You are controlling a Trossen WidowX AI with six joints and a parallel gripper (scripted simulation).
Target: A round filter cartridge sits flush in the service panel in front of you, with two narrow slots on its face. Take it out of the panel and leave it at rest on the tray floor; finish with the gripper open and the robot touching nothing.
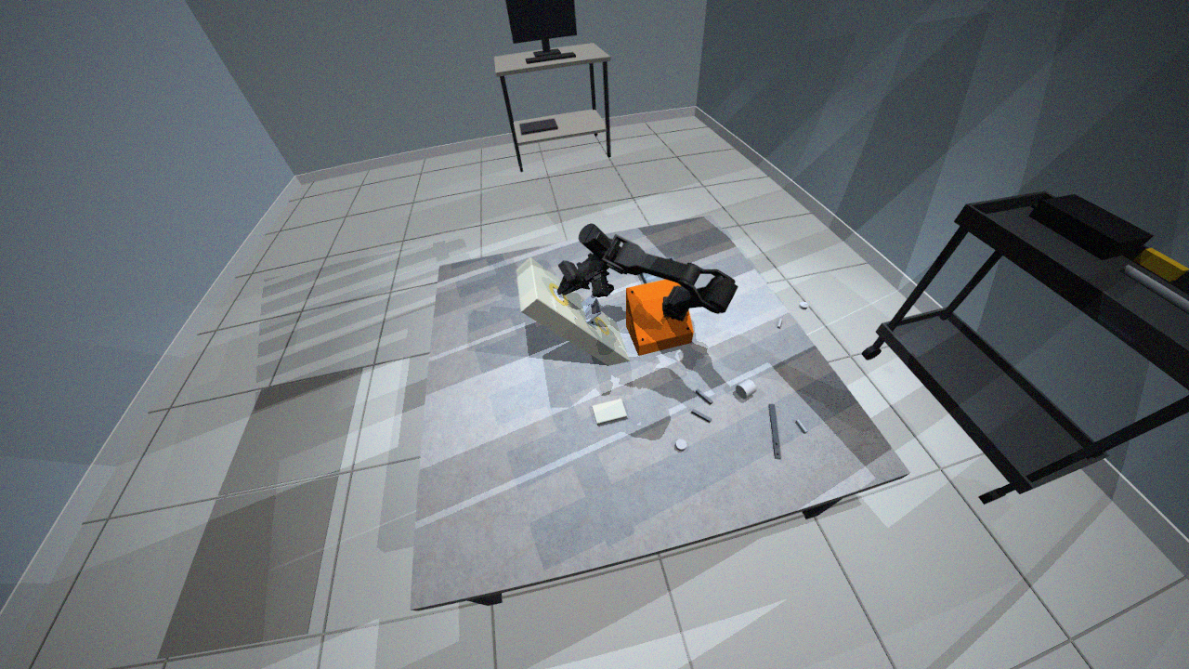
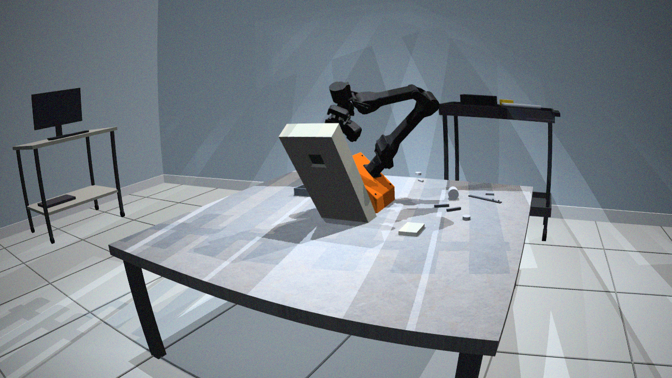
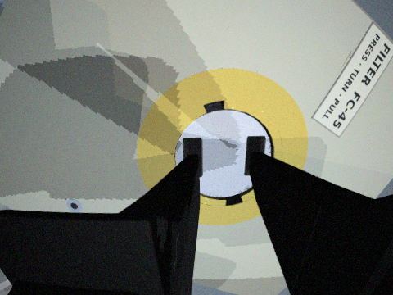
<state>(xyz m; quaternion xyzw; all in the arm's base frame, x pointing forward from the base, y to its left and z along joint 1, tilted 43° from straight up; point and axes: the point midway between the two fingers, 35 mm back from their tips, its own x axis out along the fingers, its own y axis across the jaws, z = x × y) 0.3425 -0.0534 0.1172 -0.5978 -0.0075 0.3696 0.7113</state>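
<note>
The grey round filter cartridge lies 2 cm ahead of my gripper tip and 1 cm below it. Round my gripper tip: beige service panel 9 cm below, 3 cm behind; beige block 26 cm below, 25 cm to the left, 10 cm behind; low grey tray 38 cm behind, 33 cm to the right, 26 cm below.
</note>
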